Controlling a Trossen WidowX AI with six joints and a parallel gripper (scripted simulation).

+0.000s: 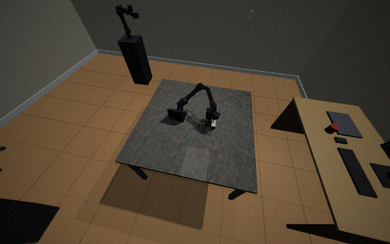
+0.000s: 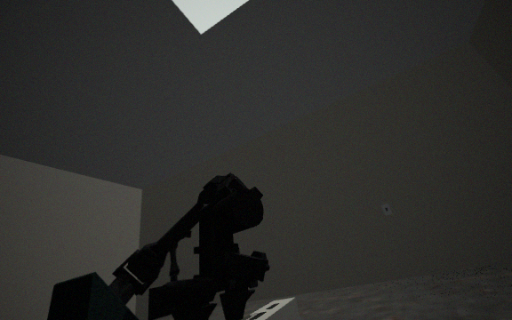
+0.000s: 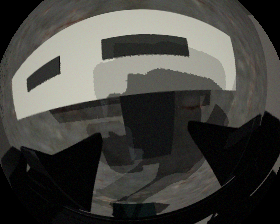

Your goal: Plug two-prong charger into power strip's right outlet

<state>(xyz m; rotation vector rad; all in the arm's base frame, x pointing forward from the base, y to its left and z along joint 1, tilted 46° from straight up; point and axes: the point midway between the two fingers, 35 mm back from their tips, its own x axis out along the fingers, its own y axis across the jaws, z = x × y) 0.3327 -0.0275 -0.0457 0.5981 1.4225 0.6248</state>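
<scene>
Now: gripper tip 40 mm short of the charger and 10 mm below it.
</scene>
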